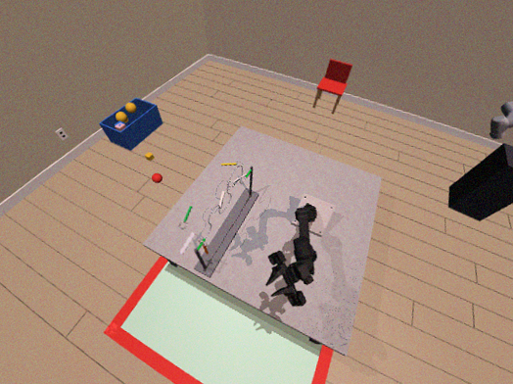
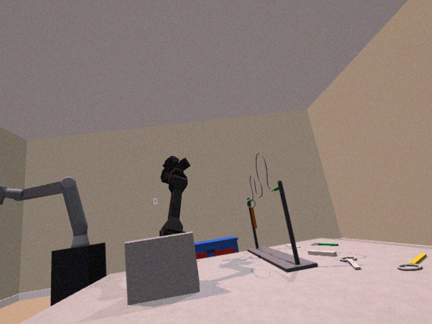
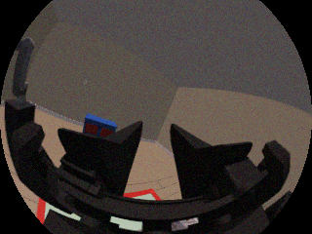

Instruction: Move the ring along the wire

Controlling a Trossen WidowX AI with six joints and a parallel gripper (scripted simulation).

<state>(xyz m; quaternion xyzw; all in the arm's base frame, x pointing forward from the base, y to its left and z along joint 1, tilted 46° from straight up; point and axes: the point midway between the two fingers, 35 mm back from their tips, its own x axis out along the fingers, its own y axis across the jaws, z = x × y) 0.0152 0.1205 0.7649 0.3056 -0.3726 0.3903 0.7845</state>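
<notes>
The orange-handled ring lies 39 cm ahead of my gripper tip, 35 cm below it and 9 cm to the right of it.
</notes>
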